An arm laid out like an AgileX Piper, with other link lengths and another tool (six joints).
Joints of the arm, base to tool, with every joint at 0 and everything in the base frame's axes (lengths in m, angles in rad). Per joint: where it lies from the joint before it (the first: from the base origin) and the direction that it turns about. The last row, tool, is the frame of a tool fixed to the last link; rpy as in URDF.
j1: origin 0 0 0.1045 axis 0 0 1
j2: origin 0 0 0 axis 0 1 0
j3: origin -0.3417 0 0.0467 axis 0 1 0
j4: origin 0.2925 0 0.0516 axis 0.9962 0 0.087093
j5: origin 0 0 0 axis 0 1 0
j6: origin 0.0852 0 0.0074 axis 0.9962 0 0.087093
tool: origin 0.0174 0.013 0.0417 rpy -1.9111 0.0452 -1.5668
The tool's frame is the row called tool.
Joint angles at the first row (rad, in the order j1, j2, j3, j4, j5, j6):
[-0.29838, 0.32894, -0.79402, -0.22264, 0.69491, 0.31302]
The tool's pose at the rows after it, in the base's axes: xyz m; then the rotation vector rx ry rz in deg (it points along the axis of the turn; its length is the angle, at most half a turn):
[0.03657 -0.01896 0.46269 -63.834 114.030 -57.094]
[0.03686 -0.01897 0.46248 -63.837 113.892 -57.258]
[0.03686 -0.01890 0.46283 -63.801 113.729 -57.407]
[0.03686 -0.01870 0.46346 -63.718 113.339 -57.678]
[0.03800 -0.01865 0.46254 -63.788 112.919 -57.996]
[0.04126 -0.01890 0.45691 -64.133 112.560 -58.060]
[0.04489 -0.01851 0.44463 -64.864 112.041 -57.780]
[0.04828 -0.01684 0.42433 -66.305 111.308 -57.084]
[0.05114 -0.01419 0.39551 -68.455 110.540 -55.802]
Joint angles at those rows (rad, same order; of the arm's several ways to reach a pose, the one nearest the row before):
[-0.29843, 0.32349, -0.78329, -0.22463, 0.67097, 0.31296]
[-0.29838, 0.32345, -0.78123, -0.22577, 0.66636, 0.31303]
[-0.29839, 0.32365, -0.78123, -0.22623, 0.66307, 0.31299]
[-0.29837, 0.32378, -0.78070, -0.22626, 0.65549, 0.31289]
[-0.29842, 0.32397, -0.77390, -0.22642, 0.64178, 0.31166]
[-0.29836, 0.32147, -0.75034, -0.22463, 0.61773, 0.30993]
[-0.29830, 0.30781, -0.70434, -0.21362, 0.58404, 0.30153]
[-0.29799, 0.27929, -0.63325, -0.18504, 0.54329, 0.27559]
[-0.29306, 0.23540, -0.53808, -0.14346, 0.50175, 0.23575]

